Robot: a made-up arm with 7 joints. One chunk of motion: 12 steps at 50 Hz.
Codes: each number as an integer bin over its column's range. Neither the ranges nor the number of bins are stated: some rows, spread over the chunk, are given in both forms.
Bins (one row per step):
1: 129 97 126 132 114 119
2: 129 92 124 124 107 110
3: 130 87 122 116 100 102
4: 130 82 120 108 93 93
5: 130 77 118 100 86 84
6: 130 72 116 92 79 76
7: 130 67 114 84 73 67
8: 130 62 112 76 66 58
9: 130 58 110 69 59 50
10: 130 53 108 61 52 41
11: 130 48 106 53 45 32
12: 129 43 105 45 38 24
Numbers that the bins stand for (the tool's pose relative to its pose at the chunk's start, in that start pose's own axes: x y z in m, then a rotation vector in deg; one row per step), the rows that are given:
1: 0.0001 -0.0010 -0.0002 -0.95 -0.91 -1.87
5: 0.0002 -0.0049 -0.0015 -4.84 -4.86 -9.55
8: 0.0002 -0.0078 -0.0024 -7.76 -7.68 -15.26
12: 0.0001 -0.0116 -0.0035 -11.53 -11.64 -22.73
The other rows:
2: 0.0001 -0.0020 -0.0005 -1.93 -1.89 -3.84
3: 0.0002 -0.0029 -0.0009 -2.90 -2.88 -5.60
4: 0.0002 -0.0039 -0.0012 -3.87 -3.87 -7.58
6: 0.0002 -0.0059 -0.0018 -5.82 -5.85 -11.31
7: 0.0002 -0.0069 -0.0021 -6.79 -6.69 -13.29
9: 0.0002 -0.0086 -0.0027 -8.61 -8.67 -17.02
10: 0.0002 -0.0096 -0.0031 -9.58 -9.66 -19.00
11: 0.0002 -0.0106 -0.0034 -10.56 -10.65 -20.97

